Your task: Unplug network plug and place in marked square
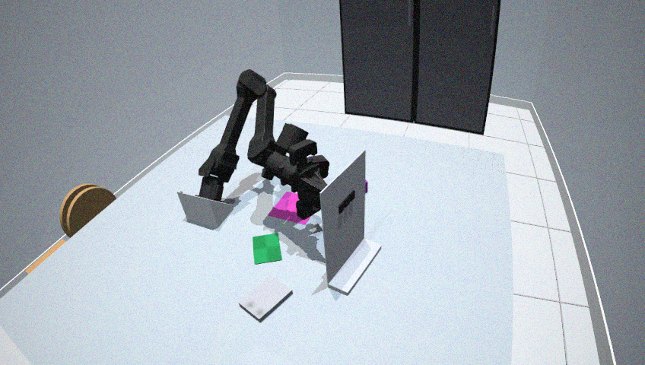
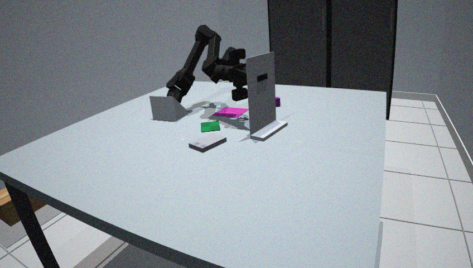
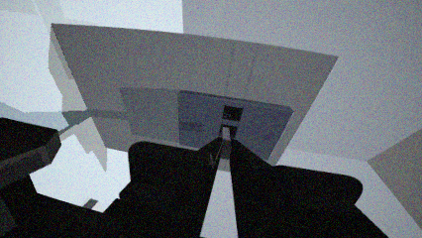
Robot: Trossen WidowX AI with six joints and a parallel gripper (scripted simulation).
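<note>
My gripper tip is 18 cm past the magenta square, 14 cm to the right of it and 19 cm above it. Also, from my gripper tip: grey upright panel: 4 cm ahead, 1 cm to the right, 7 cm below; then flat grey slab: 9 cm behind, 18 cm to the right, 18 cm below; then network plug: right at my gripper tip.
</note>
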